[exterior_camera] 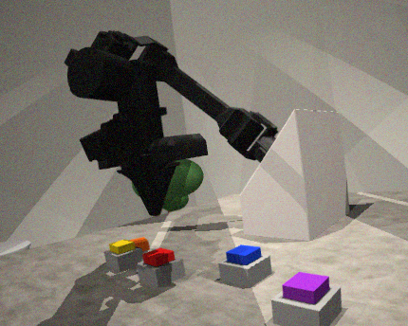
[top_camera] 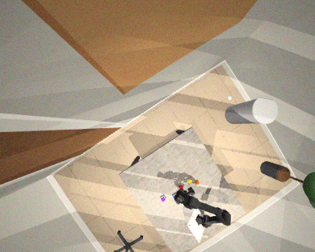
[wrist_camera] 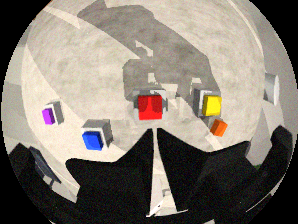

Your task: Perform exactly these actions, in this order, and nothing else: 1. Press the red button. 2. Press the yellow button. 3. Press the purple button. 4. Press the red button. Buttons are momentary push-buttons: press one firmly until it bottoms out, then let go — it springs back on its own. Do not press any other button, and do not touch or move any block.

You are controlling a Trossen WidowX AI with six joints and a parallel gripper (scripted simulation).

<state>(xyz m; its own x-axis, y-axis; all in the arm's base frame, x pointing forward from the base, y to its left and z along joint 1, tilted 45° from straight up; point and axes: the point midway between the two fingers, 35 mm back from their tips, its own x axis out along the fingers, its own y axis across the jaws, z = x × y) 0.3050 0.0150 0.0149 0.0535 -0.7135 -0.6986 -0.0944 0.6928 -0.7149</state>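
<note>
Right now my gripper tip is 1 cm short of the red button and 6 cm above it. The rest, counted from my gripper tip: purple button 2 cm behind, 22 cm to the left, 6 cm below; then yellow button 1 cm ahead, 11 cm to the right, 6 cm below; then blue button 6 cm behind, 10 cm to the left, 6 cm below.
</note>
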